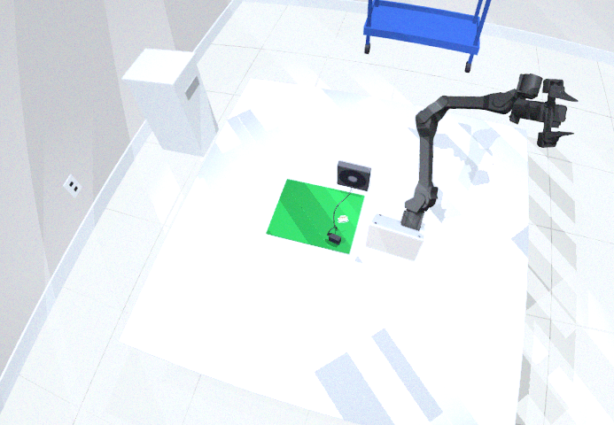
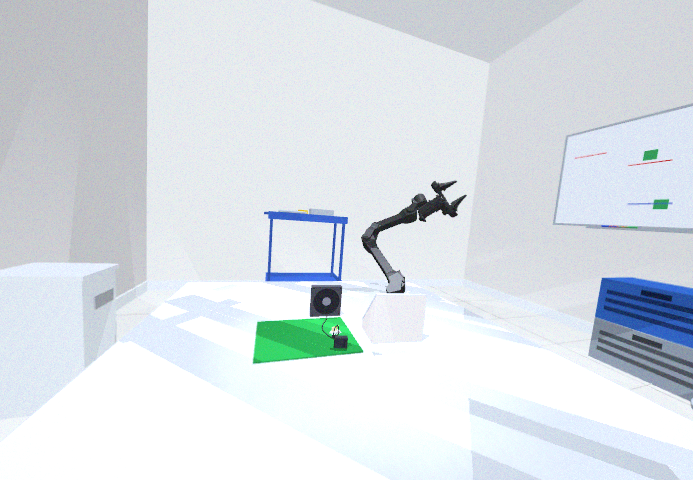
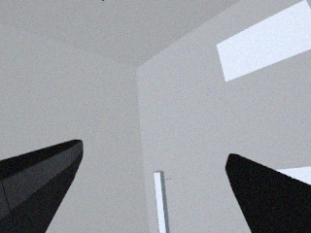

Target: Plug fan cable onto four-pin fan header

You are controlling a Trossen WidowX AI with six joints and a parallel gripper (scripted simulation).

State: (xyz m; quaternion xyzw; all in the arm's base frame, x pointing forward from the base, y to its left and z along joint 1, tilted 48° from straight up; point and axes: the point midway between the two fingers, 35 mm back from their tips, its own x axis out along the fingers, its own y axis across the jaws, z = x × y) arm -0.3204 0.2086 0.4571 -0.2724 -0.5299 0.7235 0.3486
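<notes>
Right now my gripper tip is 55 cm short of the black fan plug, 30 cm to the right of it and 54 cm above it. Also, from my gripper tip: black fan: 57 cm ahead, 6 cm to the left, 50 cm below; white four-pin header: 56 cm ahead, 21 cm to the left, 56 cm below; green board: 65 cm ahead, 22 cm to the left, 57 cm below.
</notes>
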